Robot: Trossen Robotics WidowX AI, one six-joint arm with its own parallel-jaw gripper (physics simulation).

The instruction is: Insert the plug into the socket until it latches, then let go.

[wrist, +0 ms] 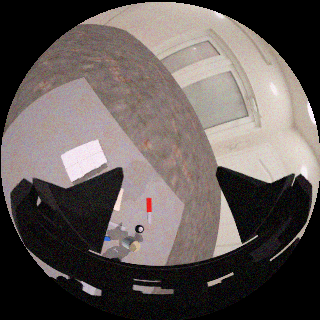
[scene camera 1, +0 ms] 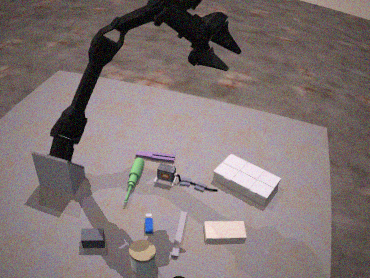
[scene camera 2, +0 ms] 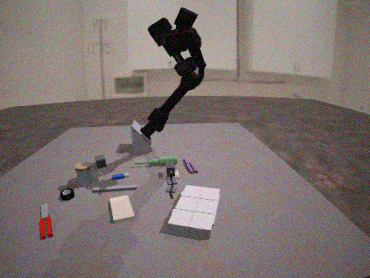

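Seen in the pictures: gripper, fingertip midpoint: [wrist: 171,171] [scene camera 1: 234,61] [scene camera 2: 169,59]; arm's base, link origin: [scene camera 1: 59,159] [scene camera 2: 145,133].
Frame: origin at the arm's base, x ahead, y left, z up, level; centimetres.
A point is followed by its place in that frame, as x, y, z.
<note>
A small dark box with an orange-brown opening, apparently the socket [scene camera 1: 166,172] @[32.1, 8.3, -3.5] [scene camera 2: 171,170] @[34.4, 9.8, -4.2], stands on a pale base on the table. A thin black cable [scene camera 1: 209,189] @[45.5, 8.1, -6.9] [scene camera 2: 171,193] @[45.6, 8.5, -6.8] with grey pieces along it lies beside the box, its near end by a small pale piece at the box's side. The plug seems to be at that end, but it is too small to tell, or to tell whether it sits in the socket. My gripper [scene camera 1: 234,60] @[46.5, 8.9, 34.7] [scene camera 2: 173,25] [wrist: 171,171] @[46.5, 8.9, 34.7] is open and empty, high above the table and far from both. Neither shows clearly in the wrist view.
A green screwdriver [scene camera 1: 135,175] @[23.2, 5.4, -4.6] [scene camera 2: 162,161] @[24.1, 7.1, -5.1] and purple tool [scene camera 1: 156,156] @[26.6, 17.6, -6.2] [scene camera 2: 190,166] @[28.2, 18.2, -6.3] lie close to the socket. A white tiled block [scene camera 1: 247,177] @[56.4, 13.3, -4.0] [scene camera 2: 196,207] @[57.9, 14.1, -4.0] [wrist: 84,159] @[56.2, 14.1, -4.0], beige block [scene camera 1: 225,231] @[52.4, -8.0, -5.9] [scene camera 2: 121,207] @[52.7, -7.2, -5.9], grey bar [scene camera 1: 180,227] @[40.2, -9.2, -6.4], blue stick [scene camera 1: 149,225] @[32.1, -11.0, -6.2], jar [scene camera 1: 142,250] @[33.7, -23.5, -0.3] and dark block [scene camera 1: 93,238] @[20.0, -21.6, -3.9] surround them.
</note>
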